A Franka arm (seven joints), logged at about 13 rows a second.
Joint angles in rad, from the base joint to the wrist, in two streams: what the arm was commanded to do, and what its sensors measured. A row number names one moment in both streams.
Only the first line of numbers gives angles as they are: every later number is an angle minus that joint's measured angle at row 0.
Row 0, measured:
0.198, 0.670, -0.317, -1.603, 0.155, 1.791, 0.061
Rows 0 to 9, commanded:
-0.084, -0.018, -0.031, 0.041, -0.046, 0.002, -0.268
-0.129, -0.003, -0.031, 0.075, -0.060, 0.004, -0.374
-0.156, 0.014, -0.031, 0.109, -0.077, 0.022, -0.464
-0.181, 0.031, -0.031, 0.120, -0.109, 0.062, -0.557
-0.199, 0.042, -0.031, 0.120, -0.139, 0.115, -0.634
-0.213, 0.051, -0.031, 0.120, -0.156, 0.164, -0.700
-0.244, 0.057, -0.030, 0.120, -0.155, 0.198, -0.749
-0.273, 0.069, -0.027, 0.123, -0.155, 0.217, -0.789
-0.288, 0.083, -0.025, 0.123, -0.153, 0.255, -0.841
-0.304, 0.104, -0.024, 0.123, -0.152, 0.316, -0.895
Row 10, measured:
-0.265, 0.061, -0.041, 0.086, -0.129, 0.258, -0.814
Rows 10 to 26, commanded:
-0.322, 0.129, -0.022, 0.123, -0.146, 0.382, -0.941
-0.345, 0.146, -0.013, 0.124, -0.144, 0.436, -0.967
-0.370, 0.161, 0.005, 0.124, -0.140, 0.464, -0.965
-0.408, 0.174, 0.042, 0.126, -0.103, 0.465, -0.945
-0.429, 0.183, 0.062, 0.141, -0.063, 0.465, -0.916
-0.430, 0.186, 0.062, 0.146, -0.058, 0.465, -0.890
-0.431, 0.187, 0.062, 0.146, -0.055, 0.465, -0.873
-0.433, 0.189, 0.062, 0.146, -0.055, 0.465, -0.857
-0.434, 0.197, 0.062, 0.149, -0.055, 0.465, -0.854
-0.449, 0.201, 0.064, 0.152, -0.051, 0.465, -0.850
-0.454, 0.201, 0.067, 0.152, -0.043, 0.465, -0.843
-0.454, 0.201, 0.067, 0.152, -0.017, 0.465, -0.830
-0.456, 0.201, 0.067, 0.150, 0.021, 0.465, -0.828
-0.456, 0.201, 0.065, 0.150, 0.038, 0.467, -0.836
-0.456, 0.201, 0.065, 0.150, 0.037, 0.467, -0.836
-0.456, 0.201, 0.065, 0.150, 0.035, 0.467, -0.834
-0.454, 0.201, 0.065, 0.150, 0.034, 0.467, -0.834
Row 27, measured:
-0.443, 0.186, 0.054, 0.119, 0.012, 0.476, -0.852
